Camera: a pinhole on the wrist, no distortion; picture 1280 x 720 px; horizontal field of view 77.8 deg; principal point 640.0 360.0 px. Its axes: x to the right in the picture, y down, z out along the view. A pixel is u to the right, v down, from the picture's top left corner.
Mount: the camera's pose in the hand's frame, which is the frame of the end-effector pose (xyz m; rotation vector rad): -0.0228 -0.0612 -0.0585 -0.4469 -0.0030 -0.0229
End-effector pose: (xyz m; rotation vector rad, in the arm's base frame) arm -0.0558 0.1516 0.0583 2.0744 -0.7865 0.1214
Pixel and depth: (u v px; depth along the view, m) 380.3 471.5 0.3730
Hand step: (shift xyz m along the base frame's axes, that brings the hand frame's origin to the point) -0.2503 -0.1877 -0.0981
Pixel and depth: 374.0 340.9 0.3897
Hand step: -0.2388 -0.1956 -0.1612
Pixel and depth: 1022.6 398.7 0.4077
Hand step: 0.0048 -0.3712 -0.0264
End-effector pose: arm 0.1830 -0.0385 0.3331 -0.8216 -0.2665 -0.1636
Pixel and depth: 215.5 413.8 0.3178
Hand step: -0.1956 0.2353 0.0152
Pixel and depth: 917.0 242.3 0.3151
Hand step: 0.0483 0.1995 0.1649
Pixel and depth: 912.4 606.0 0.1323
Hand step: 0.0232 0.0527 0.0129
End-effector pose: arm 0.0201 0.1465 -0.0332 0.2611 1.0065 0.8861
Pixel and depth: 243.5 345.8 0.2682
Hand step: 0.0870 -0.0473 0.2269
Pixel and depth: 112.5 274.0 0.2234
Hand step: 0.0763 -0.0880 0.1982
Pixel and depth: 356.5 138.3 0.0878
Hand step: 0.0362 -0.0632 0.0253
